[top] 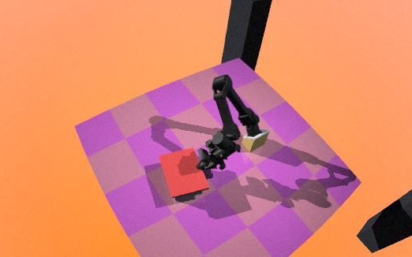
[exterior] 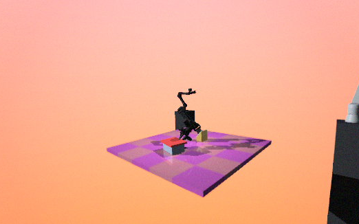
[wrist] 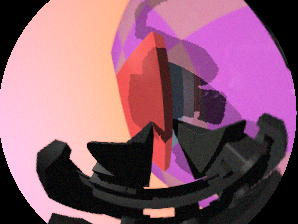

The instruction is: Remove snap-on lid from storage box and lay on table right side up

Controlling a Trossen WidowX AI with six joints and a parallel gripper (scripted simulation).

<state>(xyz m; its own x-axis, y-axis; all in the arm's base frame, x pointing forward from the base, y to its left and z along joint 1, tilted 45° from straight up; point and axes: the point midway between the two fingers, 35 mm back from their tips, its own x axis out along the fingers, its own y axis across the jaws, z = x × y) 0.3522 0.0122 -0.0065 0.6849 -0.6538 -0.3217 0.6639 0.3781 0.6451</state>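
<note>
Now: gripper tip 7 cm short of the red lid and 2 cm to the left of it. Also, from my gripper tip: storage box: 7 cm ahead, 2 cm to the right, 4 cm below.
</note>
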